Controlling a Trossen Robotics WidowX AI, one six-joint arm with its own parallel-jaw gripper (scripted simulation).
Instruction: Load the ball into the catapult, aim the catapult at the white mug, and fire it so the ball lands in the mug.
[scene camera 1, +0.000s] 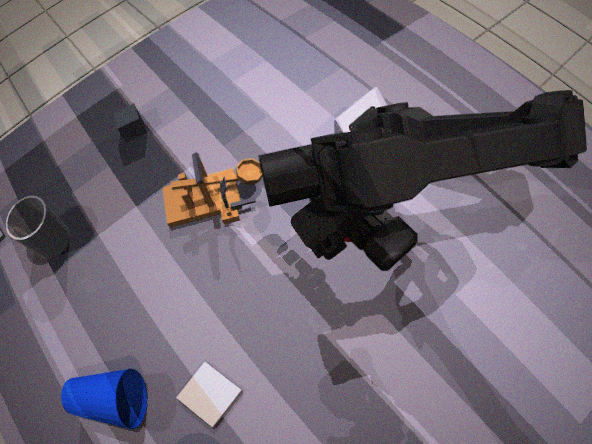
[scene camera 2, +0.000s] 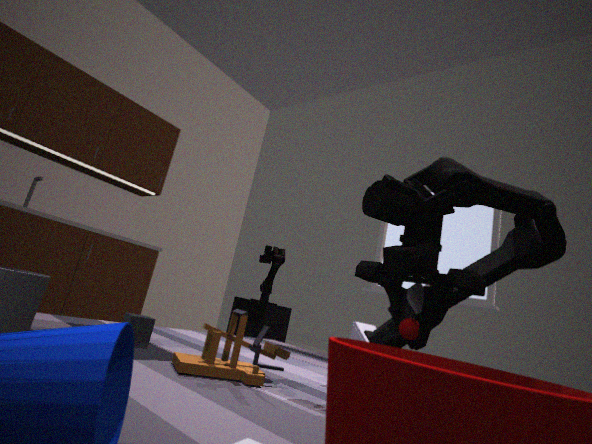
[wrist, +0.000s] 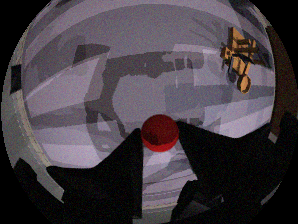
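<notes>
There's a wooden catapult (scene camera 1: 186, 200), and you get the catapult in scene camera 2 (scene camera 2: 186, 364) and in the wrist view (wrist: 236, 57) as well. A red ball (wrist: 159, 133) is there too, and it's held by the gripper (scene camera 2: 408, 333). You can also see the gripper in scene camera 1 (scene camera 1: 348, 232) and in the wrist view (wrist: 158, 129).
</notes>
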